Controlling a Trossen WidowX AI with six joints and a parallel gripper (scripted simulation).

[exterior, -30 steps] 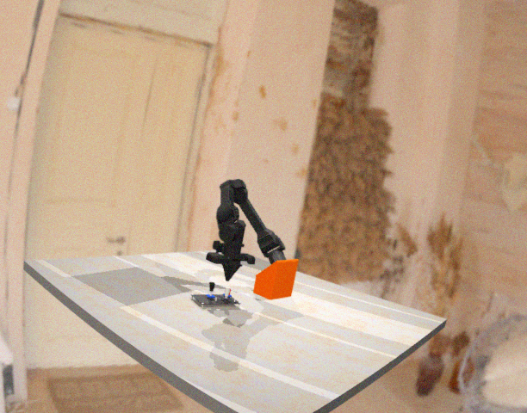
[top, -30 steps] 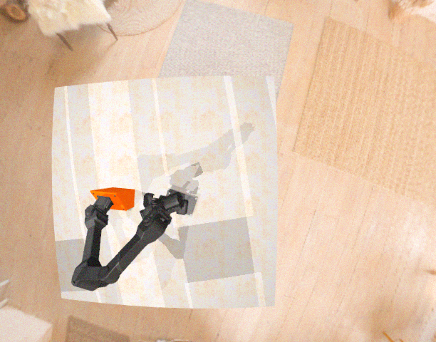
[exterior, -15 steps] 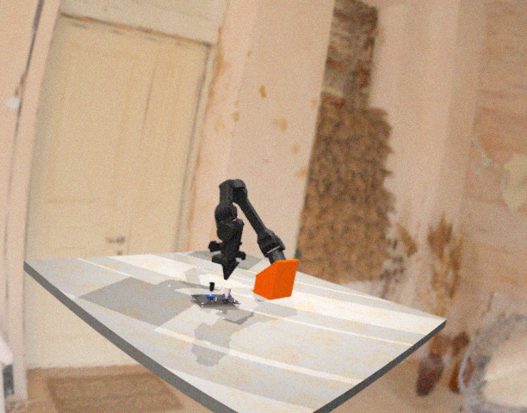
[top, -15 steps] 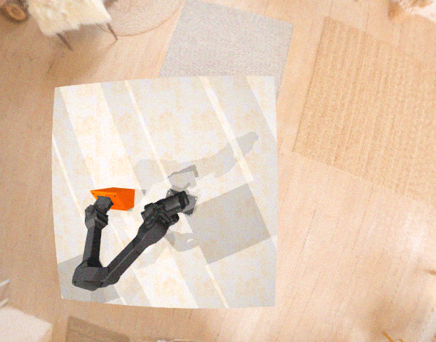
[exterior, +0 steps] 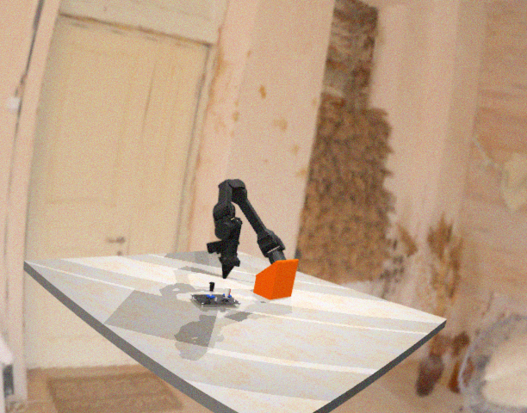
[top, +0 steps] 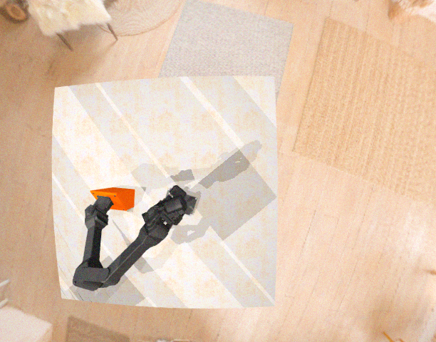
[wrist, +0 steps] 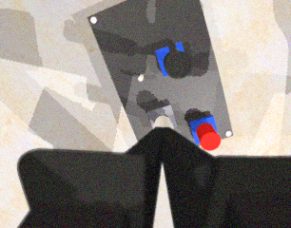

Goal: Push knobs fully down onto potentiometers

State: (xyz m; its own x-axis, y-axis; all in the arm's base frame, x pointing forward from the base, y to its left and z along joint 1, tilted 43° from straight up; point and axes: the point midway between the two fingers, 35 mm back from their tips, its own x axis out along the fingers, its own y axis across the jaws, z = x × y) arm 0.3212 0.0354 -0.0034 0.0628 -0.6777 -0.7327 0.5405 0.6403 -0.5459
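Now: the black knob 3 cm ahead of my gripper tip, 3 cm to the right of it and 4 cm below it. The rest, counted from my gripper tip: white knob 2 cm behind, 1 cm to the left, 5 cm below; then blue potentiometer 3 cm ahead, 3 cm to the right, 5 cm below.
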